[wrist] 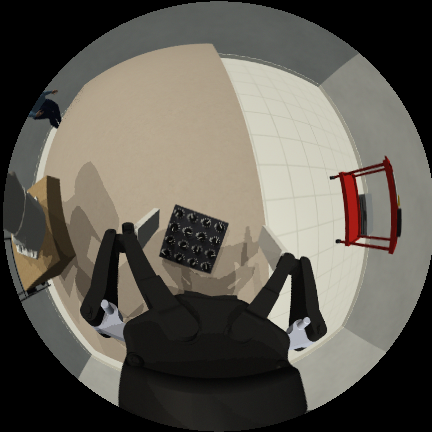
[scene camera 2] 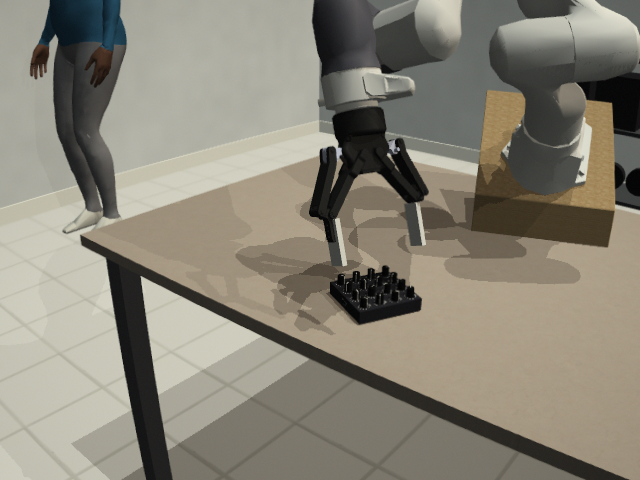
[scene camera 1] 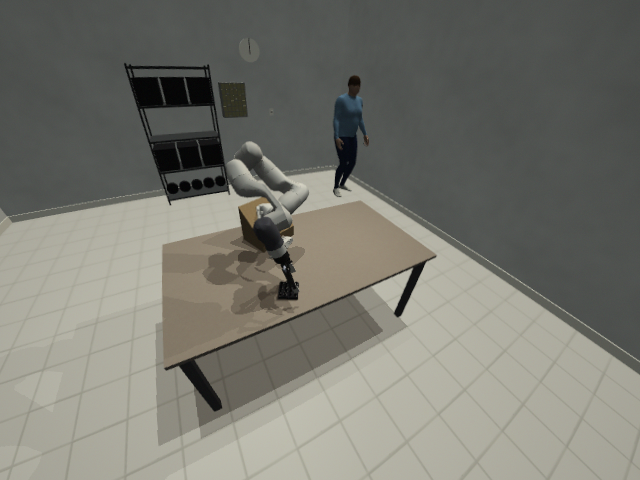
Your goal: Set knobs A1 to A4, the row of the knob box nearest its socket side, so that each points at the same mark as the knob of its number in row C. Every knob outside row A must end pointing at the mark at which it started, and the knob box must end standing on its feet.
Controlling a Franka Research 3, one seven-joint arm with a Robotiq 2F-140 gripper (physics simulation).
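The black knob box (scene camera 1: 283,295) (scene camera 2: 390,313) (wrist: 194,239) lies flat and upright on the table, with rows of small black knobs on its top. In the wrist view it is turned at an angle, left of the middle between the fingers. White marks ring the knobs, but row letters and exact pointer directions are too small to read. Its socket side cannot be told for certain. My gripper (scene camera 1: 292,283) (scene camera 2: 378,253) (wrist: 209,226) is wide open and empty, pointing down. In the second scene view its fingertips stand above and behind the box, clear of the knobs.
The brown table (scene camera 1: 356,242) (scene camera 2: 496,351) (wrist: 150,110) has its edge near the box. The arm's wooden base block (scene camera 1: 251,227) (scene camera 2: 542,222) (wrist: 60,235) stands behind. A person (scene camera 1: 348,118) (scene camera 2: 85,87) (wrist: 49,111) stands beyond the table. A red cart (wrist: 351,209) shows at right in the wrist view.
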